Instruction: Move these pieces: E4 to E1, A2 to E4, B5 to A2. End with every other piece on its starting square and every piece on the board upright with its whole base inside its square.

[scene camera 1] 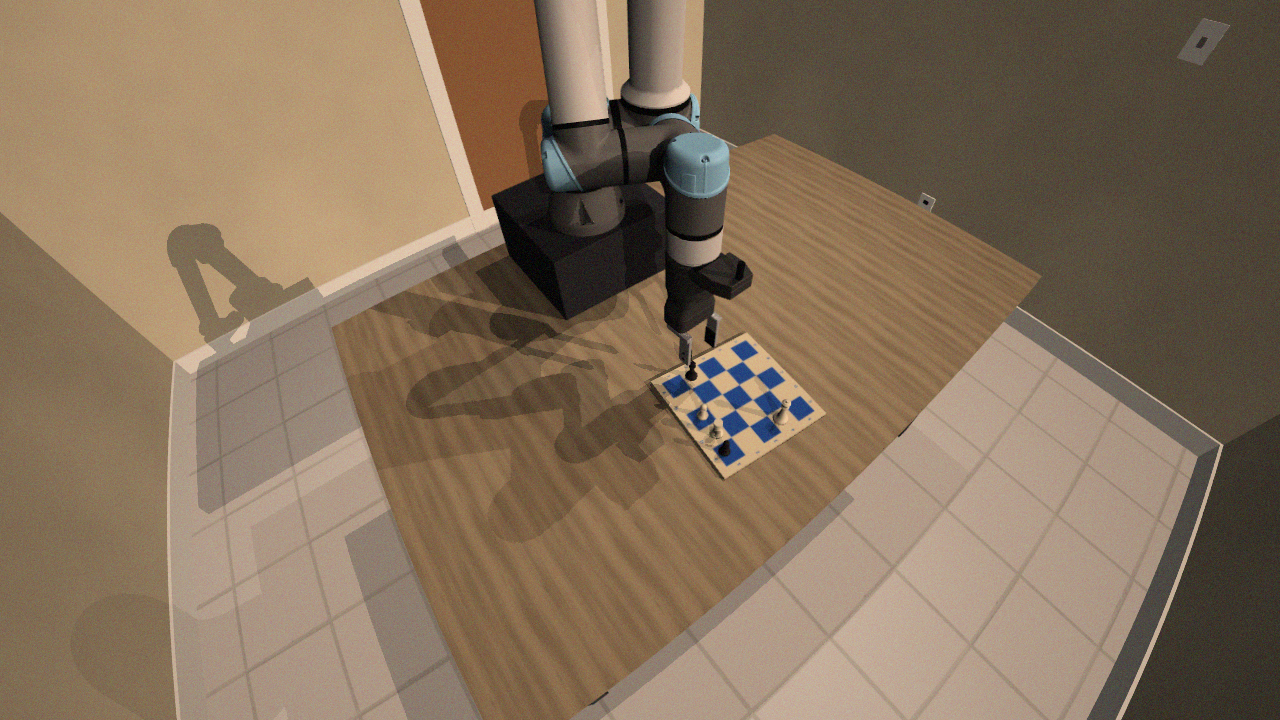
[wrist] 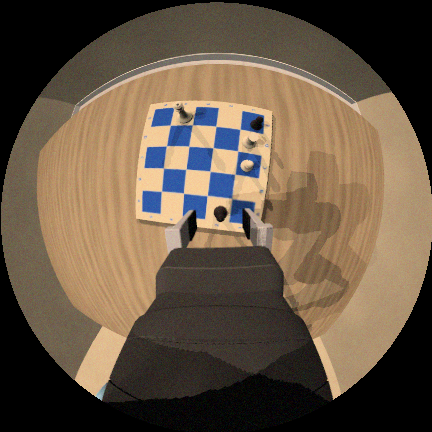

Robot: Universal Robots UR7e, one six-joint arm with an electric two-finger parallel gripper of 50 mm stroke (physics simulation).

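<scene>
The blue and cream board (scene camera 1: 753, 386) (wrist: 197, 180) lies on the table. A black piece (scene camera 1: 691, 372) (wrist: 220, 213) stands upright on A2. A tall white piece (scene camera 1: 782, 412) (wrist: 184, 115) stands upright on E4. A black pawn-like piece (scene camera 1: 725, 448) (wrist: 257, 123) stands on E1. B5 holds no piece. My gripper (scene camera 1: 699, 351) (wrist: 218, 218) is open and empty above the A2 end of the board. In the wrist view its fingers appear on either side of the black piece, apart from it.
A white piece (scene camera 1: 716, 430) (wrist: 250, 141) stands on D1 and a white pawn (scene camera 1: 702, 412) (wrist: 247, 165) on C1. The black base block (scene camera 1: 572, 268) of the arm stands on the wooden table (scene camera 1: 537, 573) (wrist: 90, 200) behind the board. Arm shadows fall across the table.
</scene>
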